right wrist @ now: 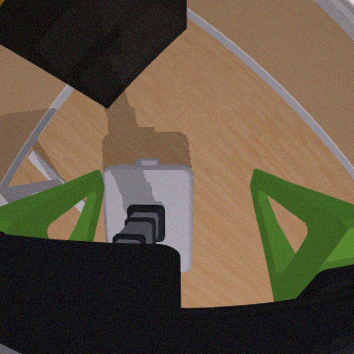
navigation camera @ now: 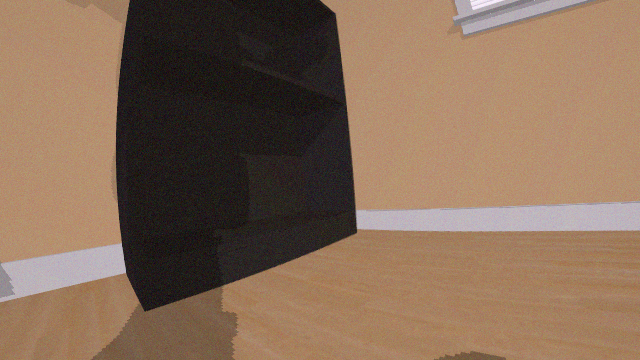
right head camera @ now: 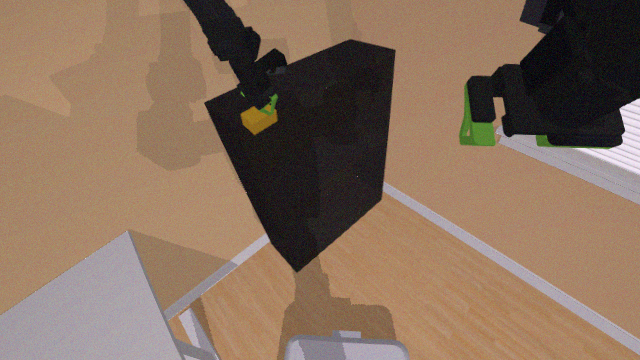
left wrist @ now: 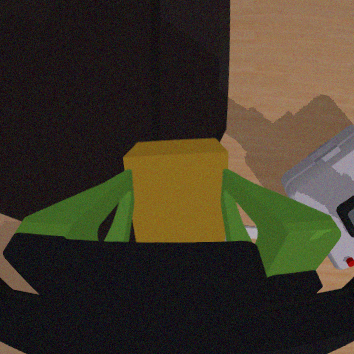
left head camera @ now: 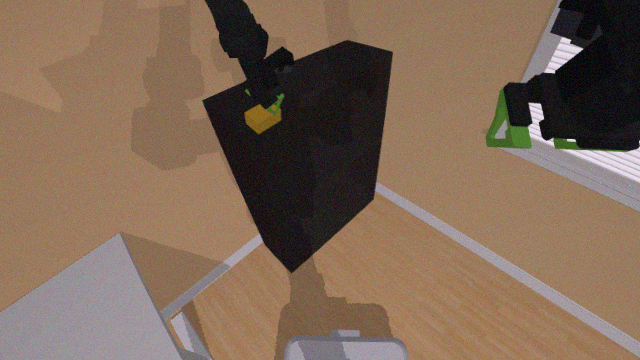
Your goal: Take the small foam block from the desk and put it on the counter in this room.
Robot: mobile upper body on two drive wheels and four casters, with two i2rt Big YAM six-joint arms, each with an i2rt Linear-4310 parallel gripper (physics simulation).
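Places are measured from the left arm's base along level axes (x ahead, y down, z left), in metres.
Pixels of known places: left gripper, fingertip midpoint: [right head camera: 266, 109] [left wrist: 176, 176] [left head camera: 270, 108]; right gripper, fingertip midpoint: [right wrist: 176, 177] [right head camera: 499, 140] [left head camera: 521, 142].
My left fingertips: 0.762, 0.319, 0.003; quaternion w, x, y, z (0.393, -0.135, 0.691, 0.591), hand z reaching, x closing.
Behind a point stands the place of what it marks, as x, y, z.
The small foam block, yellow [left head camera: 260, 121] @[0.697, 0.321, 0.020] [right head camera: 256, 123] @[0.697, 0.326, 0.019] [left wrist: 179, 200] @[0.750, 0.312, 0.009], is between the green fingers of my left gripper [left head camera: 263, 111] @[0.762, 0.319, 0.003] [right head camera: 258, 112] @[0.762, 0.319, 0.003] [left wrist: 176, 176] @[0.762, 0.319, 0.003]. The gripper is shut on it. In both head camera views they show in front of the upper left part of a tall black unit [left head camera: 340, 165] [right head camera: 345, 165] [left wrist: 75, 100] [navigation camera: 325, 180]. I cannot tell whether the block touches the unit. My right gripper [left head camera: 542, 142] [right head camera: 515, 141] @[0.345, 0.133, -0.442] [right wrist: 176, 177] @[0.345, 0.133, -0.442] is open and empty, off to the right of the unit. Neither desk nor counter can be named for certain.
A pale grey flat-topped piece of furniture [left head camera: 75, 295] [right head camera: 80, 295] stands at lower left. My grey base [left head camera: 345, 350] @[0.264, 1.150, -0.224] [right head camera: 345, 351] @[0.264, 1.150, -0.223] [right wrist: 172, 190] @[0.183, 1.150, -0.374] shows on the wooden floor [right wrist: 225, 150] @[0.412, 1.410, -0.710]. A window sill [navigation camera: 510, 22] @[0.874, 0.654, -1.023] is on the right wall. White baseboards run along the walls.
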